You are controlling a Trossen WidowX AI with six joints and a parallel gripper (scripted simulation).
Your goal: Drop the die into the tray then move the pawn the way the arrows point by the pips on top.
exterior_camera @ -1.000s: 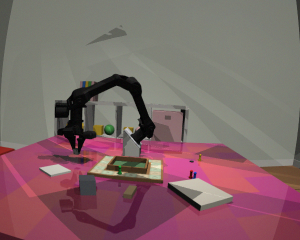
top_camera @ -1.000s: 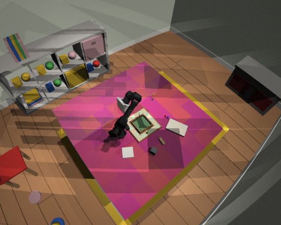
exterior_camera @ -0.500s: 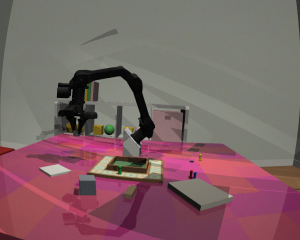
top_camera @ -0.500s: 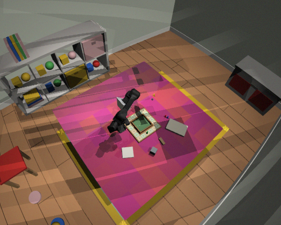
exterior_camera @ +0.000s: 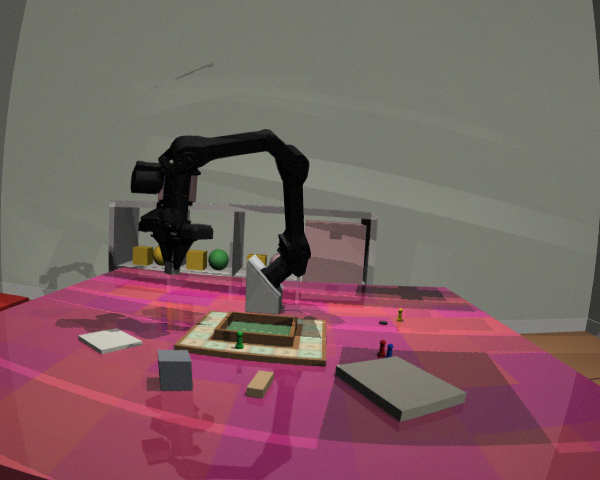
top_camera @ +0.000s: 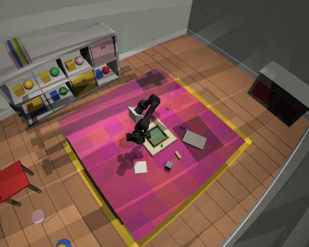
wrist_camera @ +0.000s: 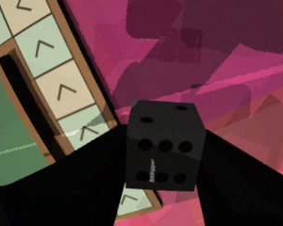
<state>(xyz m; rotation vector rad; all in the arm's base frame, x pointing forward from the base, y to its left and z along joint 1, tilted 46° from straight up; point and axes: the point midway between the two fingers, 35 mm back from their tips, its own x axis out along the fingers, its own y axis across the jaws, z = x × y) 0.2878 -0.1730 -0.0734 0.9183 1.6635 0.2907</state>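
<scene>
My gripper tip is now 10 cm short of the green pawn, 18 cm to the right of it and 11 cm above it. From my gripper tip the other things lie so: green dice tray: 2 cm behind, 19 cm to the left, 13 cm below; white tile: 15 cm ahead, 8 cm to the right, 13 cm below; white die: right at my gripper tip.
</scene>
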